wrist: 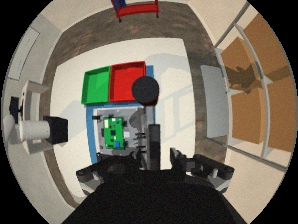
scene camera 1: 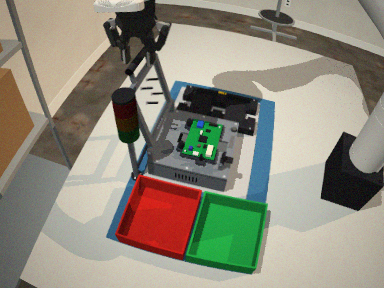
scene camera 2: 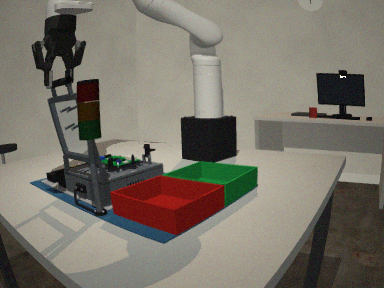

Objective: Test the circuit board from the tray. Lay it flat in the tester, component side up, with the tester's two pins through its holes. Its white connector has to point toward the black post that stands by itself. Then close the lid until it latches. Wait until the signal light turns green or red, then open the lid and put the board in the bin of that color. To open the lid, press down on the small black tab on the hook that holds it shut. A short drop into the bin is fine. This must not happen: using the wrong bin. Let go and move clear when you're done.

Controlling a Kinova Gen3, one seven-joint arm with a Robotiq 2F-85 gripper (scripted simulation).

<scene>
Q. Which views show the green bin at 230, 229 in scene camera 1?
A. The wrist view, scene camera 1 and scene camera 2: all of them.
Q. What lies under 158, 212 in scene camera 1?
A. A red bin.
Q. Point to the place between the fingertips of my gripper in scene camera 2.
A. At 59, 87
</scene>
